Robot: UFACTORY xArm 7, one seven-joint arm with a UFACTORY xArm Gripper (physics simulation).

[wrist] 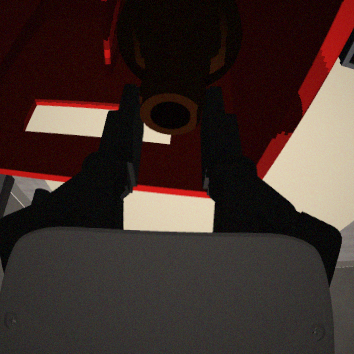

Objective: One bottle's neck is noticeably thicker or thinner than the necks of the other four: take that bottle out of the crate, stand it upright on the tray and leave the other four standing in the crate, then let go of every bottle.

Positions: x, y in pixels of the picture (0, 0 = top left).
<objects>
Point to a dark brown bottle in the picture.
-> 175, 56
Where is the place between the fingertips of the gripper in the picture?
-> At 172, 106
</objects>
